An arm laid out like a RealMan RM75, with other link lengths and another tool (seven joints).
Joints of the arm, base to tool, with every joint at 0 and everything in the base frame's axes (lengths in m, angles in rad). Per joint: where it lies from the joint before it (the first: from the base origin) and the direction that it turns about. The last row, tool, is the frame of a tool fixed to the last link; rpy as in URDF.
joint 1: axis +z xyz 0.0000 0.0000 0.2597
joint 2: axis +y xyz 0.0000 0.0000 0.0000
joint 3: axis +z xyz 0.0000 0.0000 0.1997
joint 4: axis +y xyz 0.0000 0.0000 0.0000
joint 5: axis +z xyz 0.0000 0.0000 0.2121
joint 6: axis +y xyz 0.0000 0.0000 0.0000
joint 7: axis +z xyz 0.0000 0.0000 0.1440
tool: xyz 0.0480 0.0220 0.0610 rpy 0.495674 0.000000 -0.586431
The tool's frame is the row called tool.
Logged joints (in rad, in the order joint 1, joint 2, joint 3, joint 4, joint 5, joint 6, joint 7), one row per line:
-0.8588, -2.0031, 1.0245, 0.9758, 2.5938, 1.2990, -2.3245
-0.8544, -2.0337, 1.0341, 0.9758, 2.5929, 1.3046, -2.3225
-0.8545, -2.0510, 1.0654, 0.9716, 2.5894, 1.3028, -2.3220
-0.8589, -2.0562, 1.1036, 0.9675, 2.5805, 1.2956, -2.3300
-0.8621, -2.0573, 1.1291, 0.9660, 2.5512, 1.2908, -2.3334
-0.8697, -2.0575, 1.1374, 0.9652, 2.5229, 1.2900, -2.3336
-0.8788, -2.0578, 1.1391, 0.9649, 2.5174, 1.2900, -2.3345
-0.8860, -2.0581, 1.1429, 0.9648, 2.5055, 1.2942, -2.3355
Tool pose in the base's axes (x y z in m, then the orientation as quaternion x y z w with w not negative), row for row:
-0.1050, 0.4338, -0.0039, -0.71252, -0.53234, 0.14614, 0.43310
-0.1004, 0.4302, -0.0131, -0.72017, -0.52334, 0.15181, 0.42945
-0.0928, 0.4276, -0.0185, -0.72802, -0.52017, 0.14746, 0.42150
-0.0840, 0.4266, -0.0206, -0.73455, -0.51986, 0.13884, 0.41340
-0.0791, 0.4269, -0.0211, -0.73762, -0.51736, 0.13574, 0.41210
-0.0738, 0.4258, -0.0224, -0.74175, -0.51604, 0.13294, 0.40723
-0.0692, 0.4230, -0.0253, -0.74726, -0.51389, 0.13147, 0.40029
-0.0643, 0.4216, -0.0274, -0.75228, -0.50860, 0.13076, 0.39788
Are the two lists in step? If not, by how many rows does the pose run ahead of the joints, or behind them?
The pose runs 2 rows ahead of the joints: the pose in row i belongs to the joints in row i + 2.
